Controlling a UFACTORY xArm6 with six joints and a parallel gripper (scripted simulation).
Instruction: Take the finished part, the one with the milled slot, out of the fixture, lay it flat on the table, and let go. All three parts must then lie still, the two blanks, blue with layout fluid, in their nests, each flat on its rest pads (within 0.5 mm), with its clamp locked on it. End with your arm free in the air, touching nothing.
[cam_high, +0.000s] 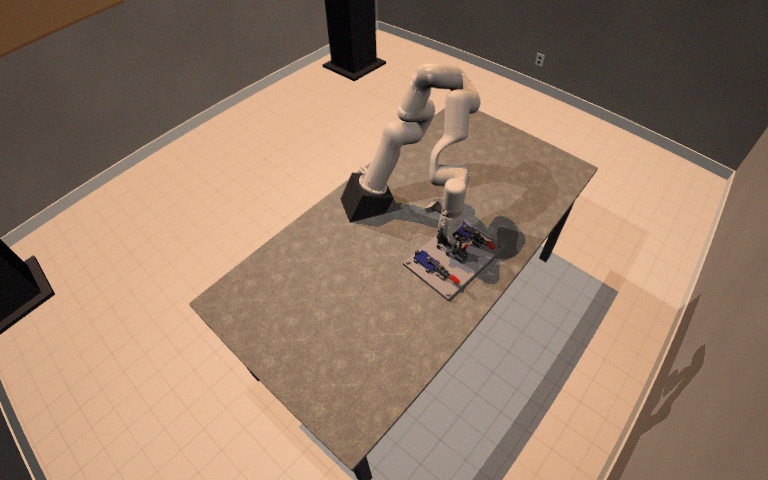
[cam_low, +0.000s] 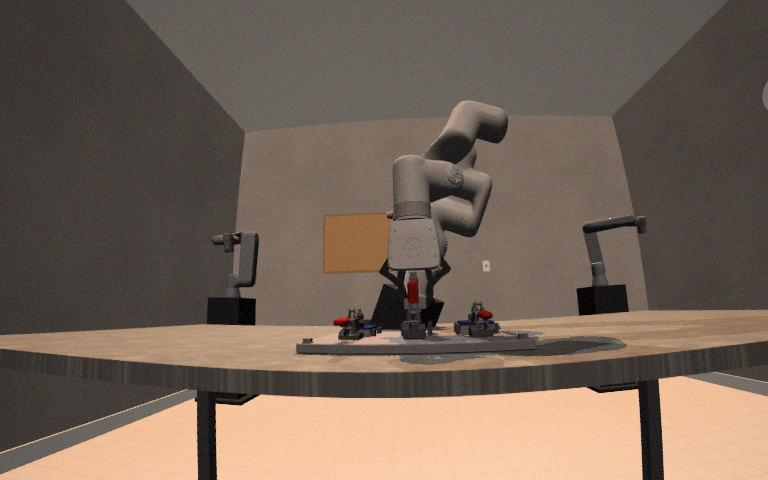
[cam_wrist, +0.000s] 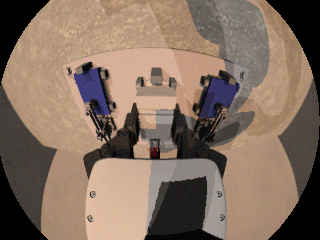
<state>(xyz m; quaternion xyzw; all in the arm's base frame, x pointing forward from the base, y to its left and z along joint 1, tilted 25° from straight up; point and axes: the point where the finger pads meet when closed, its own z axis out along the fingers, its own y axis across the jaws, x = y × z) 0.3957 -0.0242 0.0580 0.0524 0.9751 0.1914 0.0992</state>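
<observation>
Now: the blue blank 11 cm to the left of my hand and 5 cm below it. Round my hand: fixture plate 8 cm below, 4 cm ahead; then grey finished part 1 cm below, 1 cm behind.
</observation>
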